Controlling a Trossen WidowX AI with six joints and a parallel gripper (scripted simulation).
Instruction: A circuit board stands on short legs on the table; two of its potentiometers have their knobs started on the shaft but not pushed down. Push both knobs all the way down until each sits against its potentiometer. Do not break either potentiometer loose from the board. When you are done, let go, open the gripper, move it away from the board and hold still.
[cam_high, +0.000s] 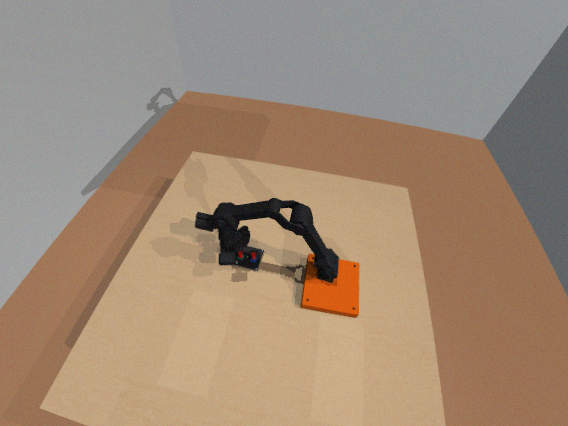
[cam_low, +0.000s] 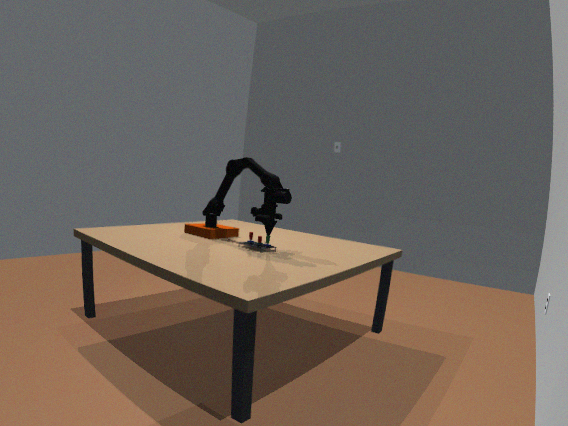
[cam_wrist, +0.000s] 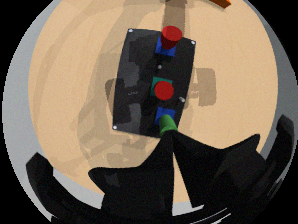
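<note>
My gripper tip is now 1 cm above the green knob. The rest, counted from my gripper tip: red knob (9 cm behind, 2 cm to the right, 2 cm below).
</note>
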